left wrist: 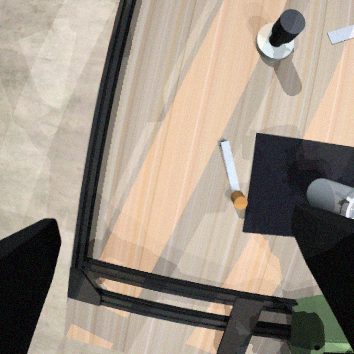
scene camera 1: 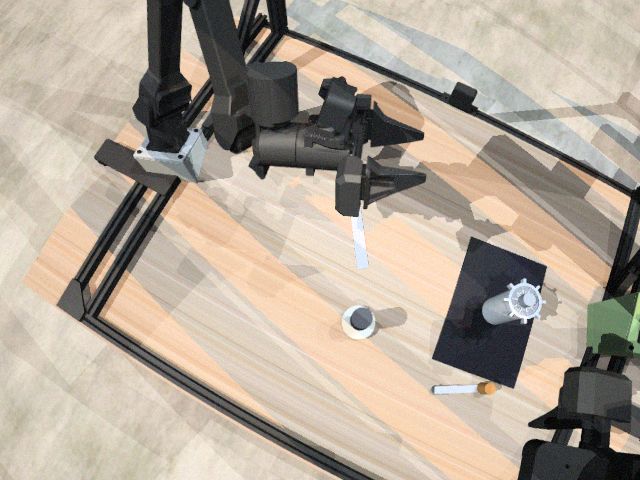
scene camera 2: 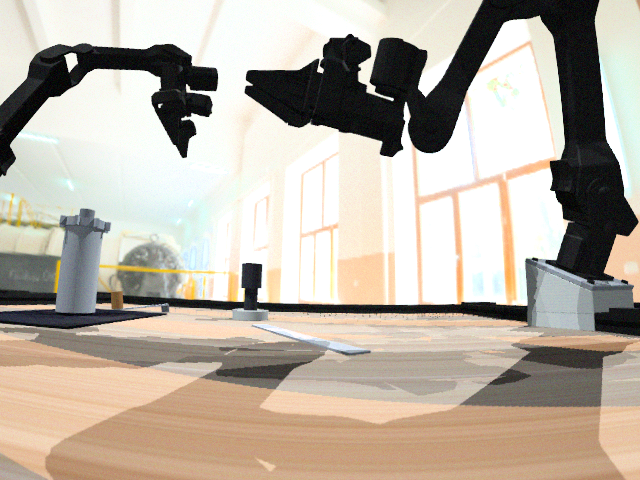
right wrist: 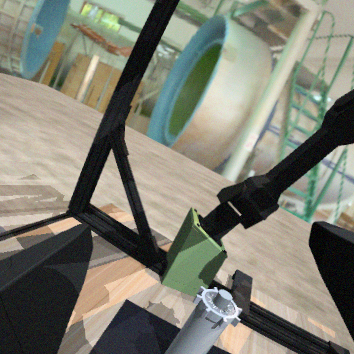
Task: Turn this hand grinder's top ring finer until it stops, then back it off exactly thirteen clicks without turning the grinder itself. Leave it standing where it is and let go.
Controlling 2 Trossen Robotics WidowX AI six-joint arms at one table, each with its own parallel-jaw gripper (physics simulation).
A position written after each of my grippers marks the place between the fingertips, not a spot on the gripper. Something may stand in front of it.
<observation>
My left gripper [scene camera 2: 180, 151] is open, with nothing in its grasp. My right gripper [scene camera 1: 425, 156] is open, holding nothing. Also in view: a flat strip [scene camera 2: 330, 345]. A dark knob on white base [scene camera 2: 251, 276] rests on the table. I also see a hand grinder [scene camera 2: 79, 267] and a mat [scene camera 1: 467, 341].
The hand grinder is seen too in scene camera 1 [scene camera 1: 523, 301] and in the right wrist view [right wrist: 214, 309]. The dark knob on white base is seen too in the left wrist view [left wrist: 274, 40] and in scene camera 1 [scene camera 1: 358, 322]. The mat is seen too in the left wrist view [left wrist: 283, 167], in scene camera 2 [scene camera 2: 48, 318] and in the right wrist view [right wrist: 131, 321]. The right wrist view does not show the dark knob on white base: it is out of frame. The right wrist view misses the flat strip: it is out of frame.
</observation>
